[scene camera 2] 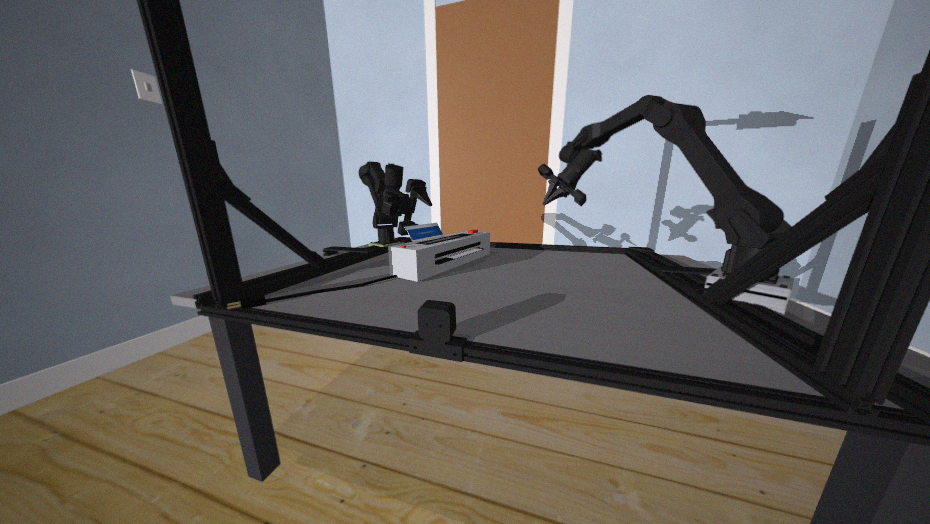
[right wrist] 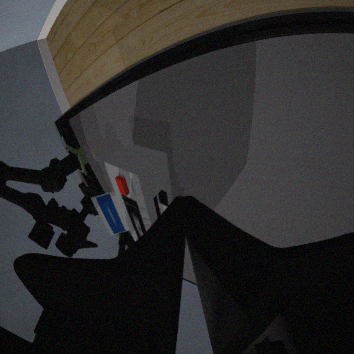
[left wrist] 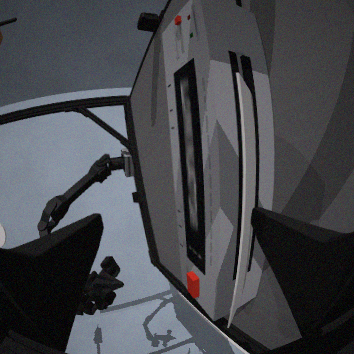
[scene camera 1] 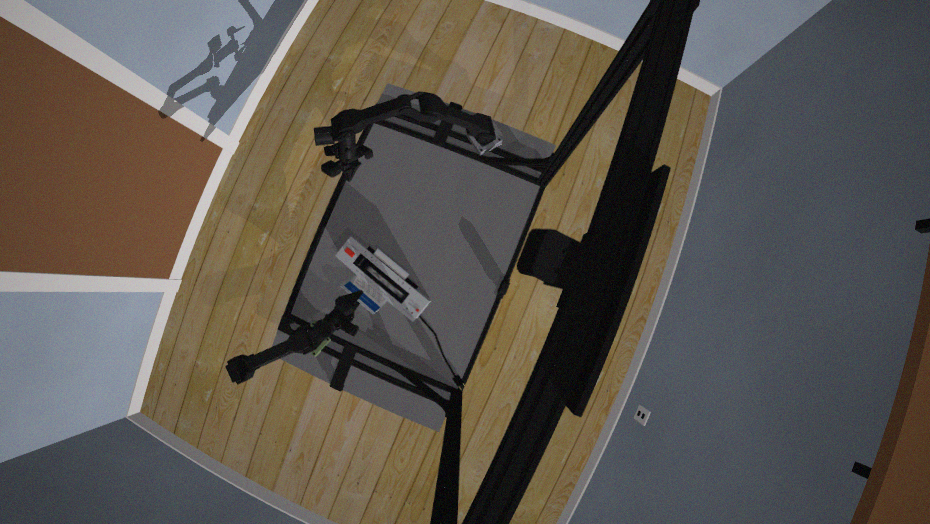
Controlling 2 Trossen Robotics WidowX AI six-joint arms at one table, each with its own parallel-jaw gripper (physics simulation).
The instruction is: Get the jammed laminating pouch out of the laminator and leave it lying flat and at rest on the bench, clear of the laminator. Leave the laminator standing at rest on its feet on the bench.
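Where they show: left gripper, fingertip midpoint: (scene camera 2: 428, 219) (right wrist: 104, 229) (left wrist: 177, 219) (scene camera 1: 362, 294); right gripper, fingertip midpoint: (scene camera 2: 543, 204) (right wrist: 183, 203) (left wrist: 122, 283) (scene camera 1: 349, 181); left arm's base, origin of the base link: (scene camera 2: 386, 242) (right wrist: 74, 159); right arm's base, origin of the base link: (scene camera 2: 749, 276) (left wrist: 123, 162) (scene camera 1: 484, 136).
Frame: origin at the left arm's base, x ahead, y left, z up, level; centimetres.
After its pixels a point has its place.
Note:
The white laminator (scene camera 1: 416, 305) @[x 38.6, y -19.8, z 5.5 cm] (scene camera 2: 406, 263) @[x 39.6, y -22.3, z 1.9 cm] (left wrist: 222, 92) @[x 32.4, y -11.7, z 4.5 cm] (right wrist: 134, 181) @[x 38.2, y 13.4, z 5.5 cm] stands upright on the grey bench (scene camera 1: 455, 188) @[x 79.8, y 1.5, z -2.5 cm] (scene camera 2: 572, 331) @[x 79.5, y -23.4, z -2.5 cm]; its feet are hidden. The pouch (scene camera 1: 369, 301) @[x 27.7, y -6.8, z 6.0 cm] (scene camera 2: 424, 231) @[x 27.0, y -4.3, z 6.9 cm] (left wrist: 247, 150) @[x 26.1, y -8.0, z 8.3 cm] (right wrist: 111, 214) @[x 27.2, y -3.2, z 6.4 cm] sticks out of one long side, its blue-banded end tilted up and its inner part hidden in the slot. My left gripper (scene camera 1: 357, 296) @[x 28.6, y -4.0, z 10.8 cm] (scene camera 2: 419, 216) @[x 28.6, y -4.0, z 10.8 cm] (left wrist: 177, 219) @[x 28.6, y -4.0, z 10.8 cm] is open near the pouch's raised end; in the left wrist view the sheet's edge passes between its fingers without being gripped. My right gripper (scene camera 1: 350, 175) @[x 53.3, y 26.8, z 14.9 cm] (scene camera 2: 545, 201) @[x 53.3, y 26.8, z 14.9 cm] (right wrist: 183, 203) @[x 53.3, y 26.8, z 14.9 cm] is shut and empty, high above the bench, away from the laminator.
A black cord (scene camera 1: 437, 338) @[x 34.4, y -33.5, z -1.9 cm] (scene camera 2: 338, 287) @[x 33.0, y -36.2, z -1.9 cm] runs from the laminator to a bench corner. A white strip (scene camera 1: 390, 263) @[x 42.3, y -1.8, z 1.5 cm] (scene camera 2: 465, 252) @[x 41.8, y -1.9, z 1.5 cm] shows at the laminator's other long side. A black block (scene camera 2: 436, 320) @[x 65.9, y -38.8, z 1.2 cm] is fixed to the bench's edge rail. Black frame posts (scene camera 2: 185, 162) @[x 25.9, y -54.5, z 22.9 cm] rise at the bench corners.

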